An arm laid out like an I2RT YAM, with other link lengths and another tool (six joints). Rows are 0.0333 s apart.
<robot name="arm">
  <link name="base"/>
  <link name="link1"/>
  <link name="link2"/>
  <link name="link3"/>
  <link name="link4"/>
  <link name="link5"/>
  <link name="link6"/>
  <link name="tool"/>
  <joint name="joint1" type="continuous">
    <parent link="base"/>
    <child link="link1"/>
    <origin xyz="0 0 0.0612" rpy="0 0 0"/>
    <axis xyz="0 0 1"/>
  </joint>
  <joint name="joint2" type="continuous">
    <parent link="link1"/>
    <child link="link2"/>
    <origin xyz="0.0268 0.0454 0.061" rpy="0 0 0"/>
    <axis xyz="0 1 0"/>
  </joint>
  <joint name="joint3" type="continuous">
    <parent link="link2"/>
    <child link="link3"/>
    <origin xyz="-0.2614 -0.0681 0" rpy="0 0 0"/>
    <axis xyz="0 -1 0"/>
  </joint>
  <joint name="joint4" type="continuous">
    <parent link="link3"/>
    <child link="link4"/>
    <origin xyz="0.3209 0.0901 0.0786" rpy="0 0 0"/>
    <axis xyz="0 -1 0"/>
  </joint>
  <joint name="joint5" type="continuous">
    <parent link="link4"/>
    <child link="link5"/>
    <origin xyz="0.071 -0.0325 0.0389" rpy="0 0 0"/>
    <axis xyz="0 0 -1"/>
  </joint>
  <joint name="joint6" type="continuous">
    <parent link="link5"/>
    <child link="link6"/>
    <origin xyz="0.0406 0 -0.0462" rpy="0 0 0"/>
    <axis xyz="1 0 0"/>
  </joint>
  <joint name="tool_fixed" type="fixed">
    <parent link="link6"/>
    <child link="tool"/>
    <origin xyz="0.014 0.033 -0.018" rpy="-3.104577 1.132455 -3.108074"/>
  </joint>
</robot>
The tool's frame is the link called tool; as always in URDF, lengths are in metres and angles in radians. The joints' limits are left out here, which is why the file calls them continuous.
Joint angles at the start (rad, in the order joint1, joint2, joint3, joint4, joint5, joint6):
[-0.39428 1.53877 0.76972 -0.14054 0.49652 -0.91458]
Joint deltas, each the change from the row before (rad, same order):
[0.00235 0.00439 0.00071 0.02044 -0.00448 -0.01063]
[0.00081 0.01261 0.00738 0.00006 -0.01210 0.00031]
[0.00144 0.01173 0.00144 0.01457 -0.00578 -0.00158]
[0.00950 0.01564 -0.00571 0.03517 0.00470 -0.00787]
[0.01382 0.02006 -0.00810 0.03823 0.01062 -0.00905]
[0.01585 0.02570 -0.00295 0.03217 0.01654 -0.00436]
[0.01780 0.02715 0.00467 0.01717 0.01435 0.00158]
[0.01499 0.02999 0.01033 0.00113 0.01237 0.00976]
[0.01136 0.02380 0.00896 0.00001 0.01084 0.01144]
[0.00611 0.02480 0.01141 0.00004 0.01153 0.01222]
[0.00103 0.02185 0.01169 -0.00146 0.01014 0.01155]
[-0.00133 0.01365 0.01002 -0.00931 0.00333 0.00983]
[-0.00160 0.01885 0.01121 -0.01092 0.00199 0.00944]
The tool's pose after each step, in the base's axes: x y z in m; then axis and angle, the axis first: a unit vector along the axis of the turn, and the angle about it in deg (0 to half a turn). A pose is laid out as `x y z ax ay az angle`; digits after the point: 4 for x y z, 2 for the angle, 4 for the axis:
0.3250 -0.1192 0.0931 0.0837 -0.9085 0.4093 169.99
0.3271 -0.1191 0.0912 0.0881 -0.9102 0.4047 170.18
0.3291 -0.1192 0.0885 0.0900 -0.9103 0.4041 170.58
0.3318 -0.1172 0.0832 0.0936 -0.9073 0.4099 171.13
0.3341 -0.1138 0.0760 0.0989 -0.9036 0.4169 171.40
0.3368 -0.1098 0.0684 0.1028 -0.9000 0.4236 171.30
0.3402 -0.1051 0.0620 0.1075 -0.8978 0.4272 171.04
0.3431 -0.1007 0.0554 0.1109 -0.8977 0.4264 170.33
0.3455 -0.0974 0.0502 0.1115 -0.8979 0.4257 169.78
0.3479 -0.0960 0.0454 0.1090 -0.8984 0.4254 169.17
0.3500 -0.0964 0.0414 0.1045 -0.8992 0.4249 168.55
0.3511 -0.0971 0.0393 0.1017 -0.9008 0.4222 167.99
0.3519 -0.0978 0.0357 0.1005 -0.9027 0.4184 167.19

